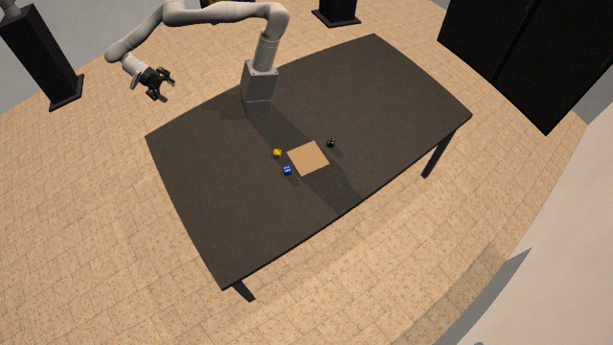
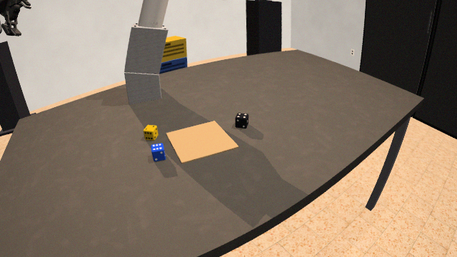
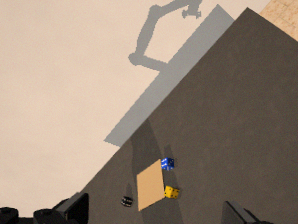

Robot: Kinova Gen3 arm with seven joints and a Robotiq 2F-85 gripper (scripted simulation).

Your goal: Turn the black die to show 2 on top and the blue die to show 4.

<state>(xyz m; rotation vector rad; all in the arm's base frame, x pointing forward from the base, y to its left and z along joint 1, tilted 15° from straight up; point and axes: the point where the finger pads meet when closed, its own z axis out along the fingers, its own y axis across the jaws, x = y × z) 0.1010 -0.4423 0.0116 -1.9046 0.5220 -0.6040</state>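
Right now my hand is 37 cm to the right of the blue die, 37 cm above it and 31 cm short of it. From my hand the other things lie so: yellow die (37 cm to the left, 37 cm below, 21 cm ahead); tan mat (48 cm to the left, 39 cm below, 28 cm ahead); black die (61 cm to the left, 37 cm below, 25 cm ahead).
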